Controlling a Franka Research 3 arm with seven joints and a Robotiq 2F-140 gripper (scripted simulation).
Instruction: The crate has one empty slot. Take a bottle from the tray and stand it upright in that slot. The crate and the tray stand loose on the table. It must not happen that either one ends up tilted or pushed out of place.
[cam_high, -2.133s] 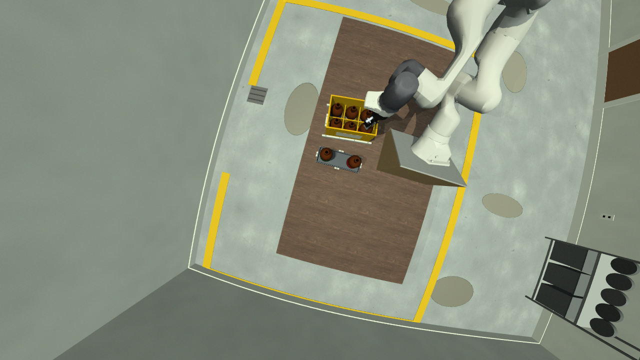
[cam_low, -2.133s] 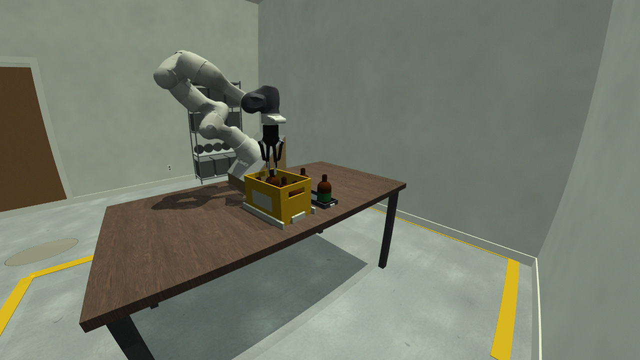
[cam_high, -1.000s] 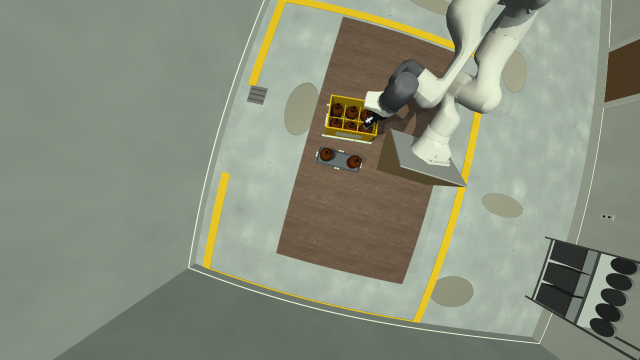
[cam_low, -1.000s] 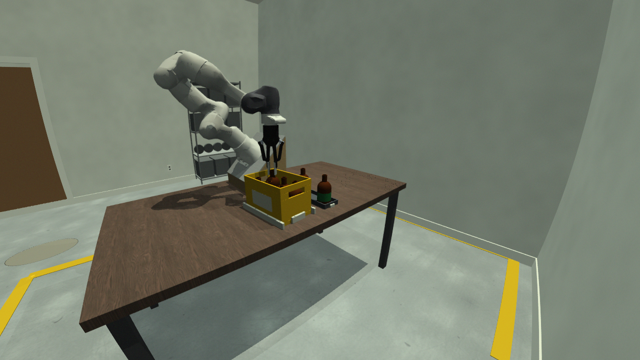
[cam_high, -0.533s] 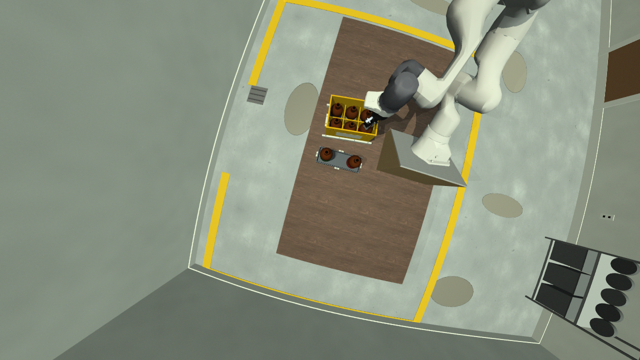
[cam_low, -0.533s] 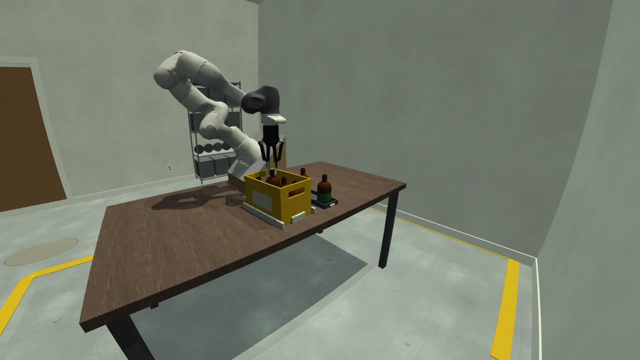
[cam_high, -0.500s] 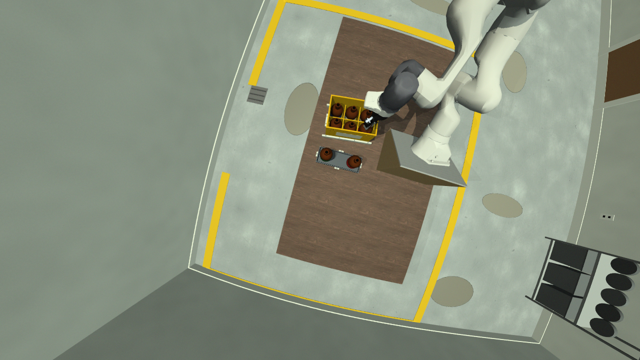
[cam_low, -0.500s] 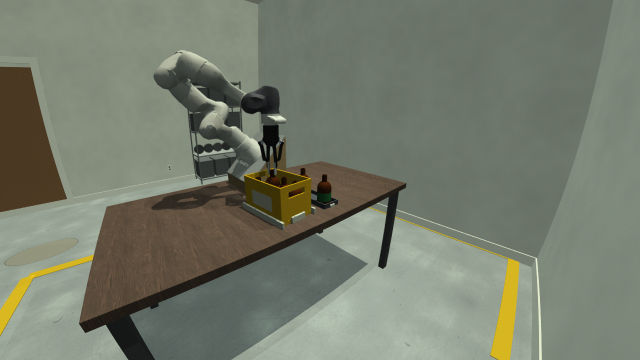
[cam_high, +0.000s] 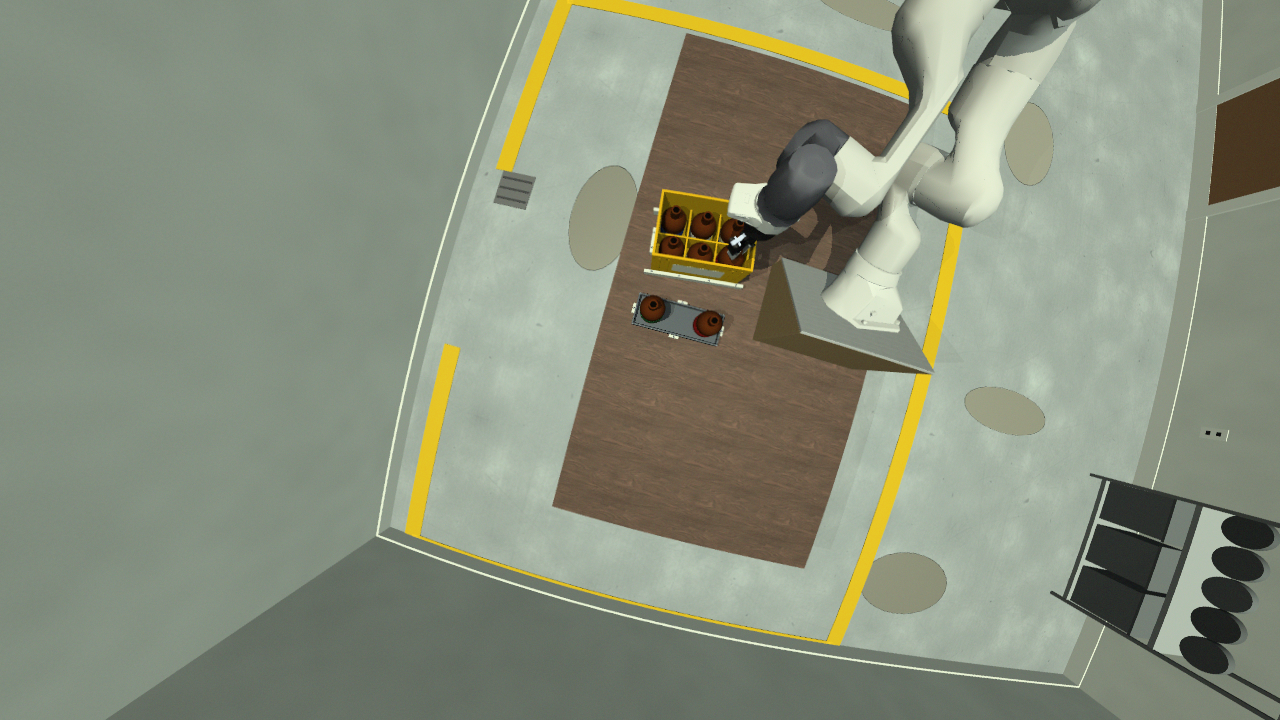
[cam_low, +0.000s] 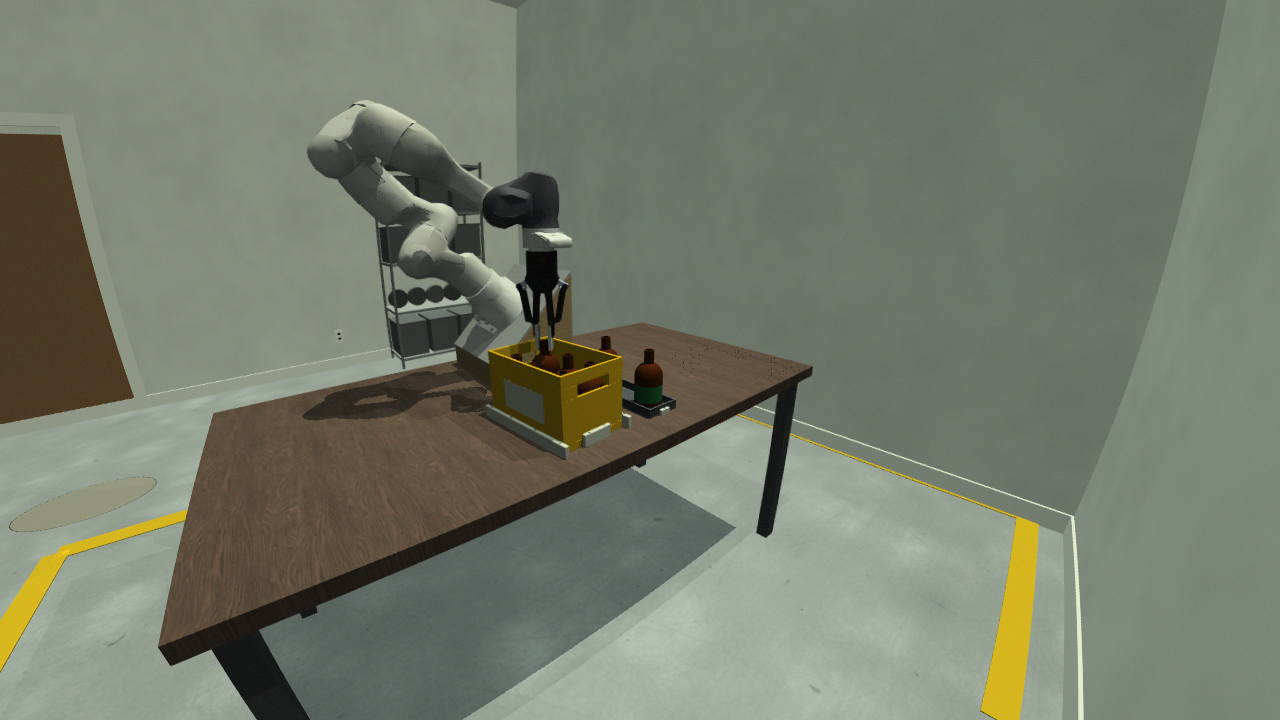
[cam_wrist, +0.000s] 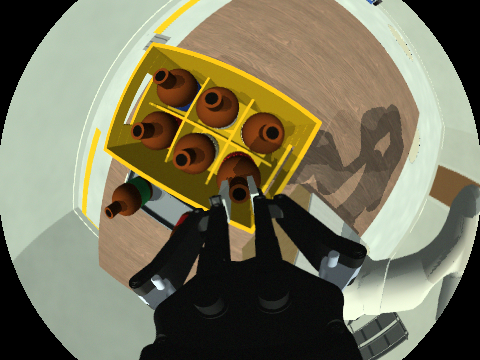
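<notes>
Now: the yellow crate 90 mm ahead of my hand, 40 mm to the right of it and 110 mm below it. Round my hand: grey tray: 110 mm ahead, 190 mm to the left, 180 mm below.
</notes>
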